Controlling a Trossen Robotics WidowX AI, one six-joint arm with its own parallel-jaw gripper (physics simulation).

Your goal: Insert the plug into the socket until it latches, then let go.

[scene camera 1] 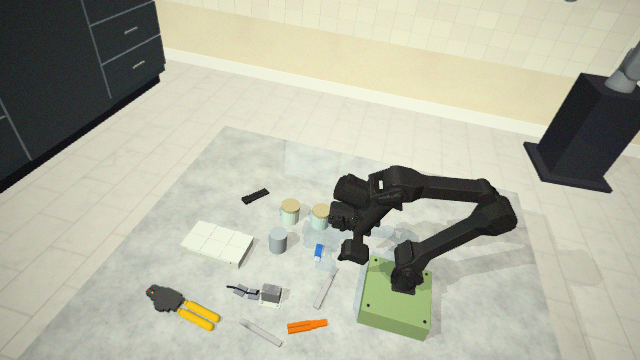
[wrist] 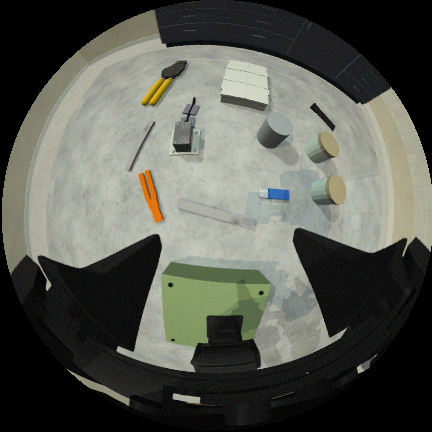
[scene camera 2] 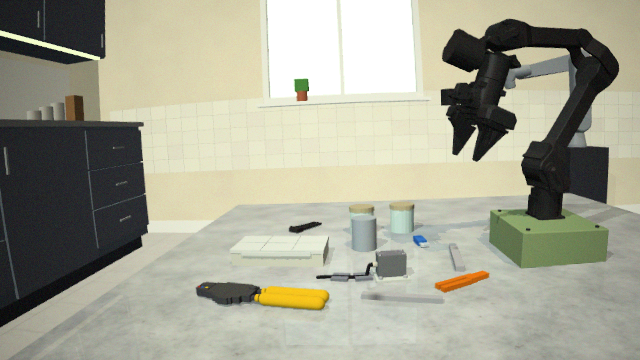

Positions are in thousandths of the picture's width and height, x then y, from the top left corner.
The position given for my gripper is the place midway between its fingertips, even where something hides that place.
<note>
My gripper (scene camera 2: 726,438) is open and holds nothing. On the table rests a grey cylinder (scene camera 2: 570,632). I also see a socket (scene camera 2: 610,738).
The grey cylinder also shows in the wrist view (wrist: 640,295). My gripper is seen too in scene camera 1 (scene camera 1: 532,679) and in the wrist view (wrist: 529,552). The socket is seen too in the wrist view (wrist: 427,325).
</note>
